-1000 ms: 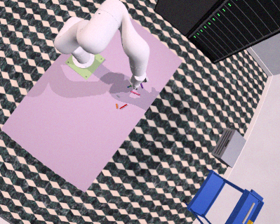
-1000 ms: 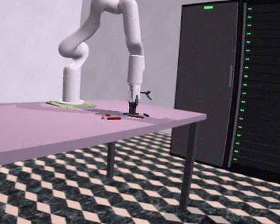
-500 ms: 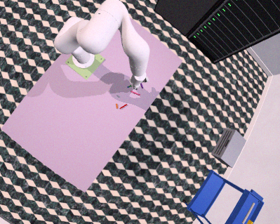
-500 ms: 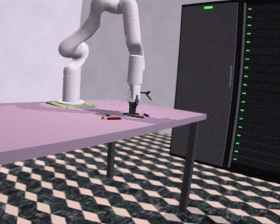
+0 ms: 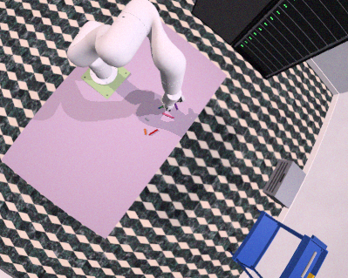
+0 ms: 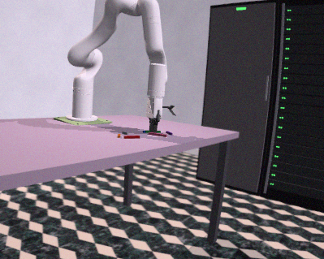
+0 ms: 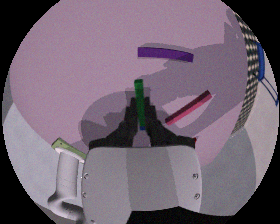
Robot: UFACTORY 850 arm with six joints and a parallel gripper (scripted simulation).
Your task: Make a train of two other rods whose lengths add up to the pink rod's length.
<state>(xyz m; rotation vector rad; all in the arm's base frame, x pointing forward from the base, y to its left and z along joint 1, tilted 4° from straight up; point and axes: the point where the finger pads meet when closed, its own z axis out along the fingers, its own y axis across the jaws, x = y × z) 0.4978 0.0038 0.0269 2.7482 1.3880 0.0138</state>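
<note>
The green rod is 20 mm below my hand. The rest, counted from my hand: purple rod 70 mm ahead, 40 mm to the left, 20 mm below; then small blue rod 30 mm behind, 40 mm to the right, 20 mm below; then pink rod 60 mm ahead, 50 mm to the right, 20 mm below.
</note>
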